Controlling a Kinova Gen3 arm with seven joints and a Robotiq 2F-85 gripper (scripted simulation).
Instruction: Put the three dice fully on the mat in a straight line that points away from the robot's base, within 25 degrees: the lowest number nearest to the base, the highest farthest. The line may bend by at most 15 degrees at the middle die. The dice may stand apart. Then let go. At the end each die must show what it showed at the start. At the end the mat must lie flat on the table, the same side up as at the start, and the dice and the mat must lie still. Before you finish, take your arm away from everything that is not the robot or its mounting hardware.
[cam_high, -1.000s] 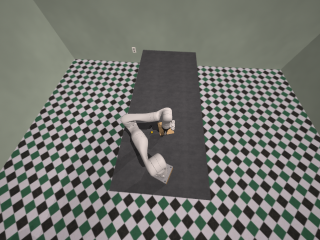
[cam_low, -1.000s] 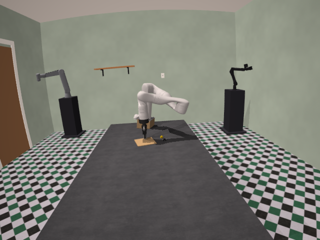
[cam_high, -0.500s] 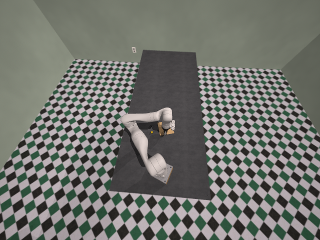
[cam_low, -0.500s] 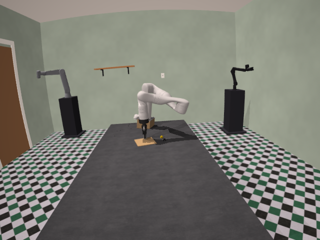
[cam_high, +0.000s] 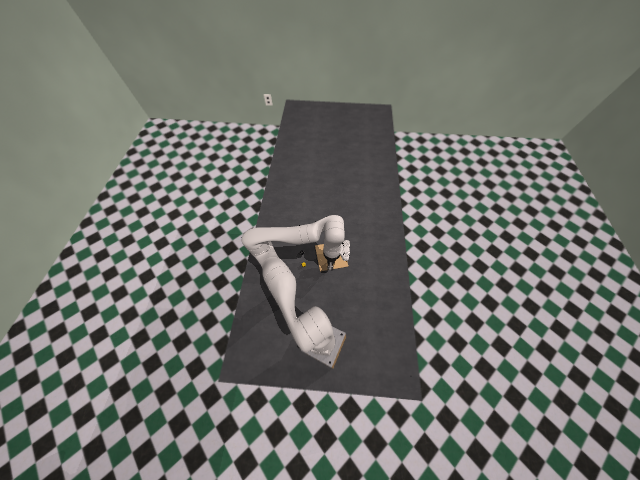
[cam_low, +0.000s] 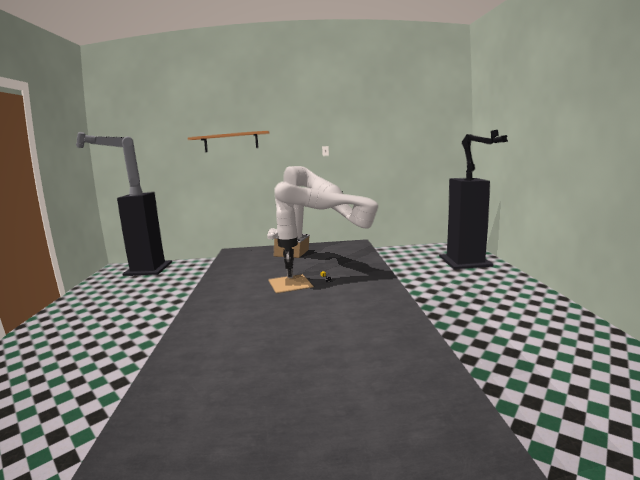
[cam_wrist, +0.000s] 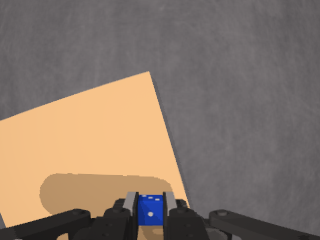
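Now: the blue die 1 cm below my hand. Round my hand: black die (15 cm to the left, 5 cm ahead, 2 cm below); then yellow die (13 cm to the left, 2 cm below, 2 cm behind); then tan mat (5 cm ahead, 3 cm below).
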